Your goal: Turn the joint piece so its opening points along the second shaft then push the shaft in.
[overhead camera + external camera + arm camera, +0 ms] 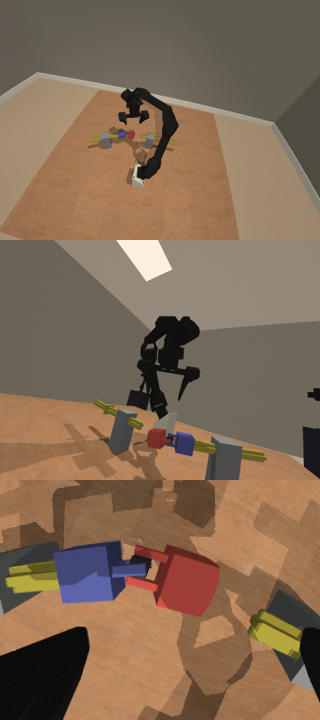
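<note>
Now: the red joint piece 10 mm to the left of my gripper tip and 110 mm below it.
</note>
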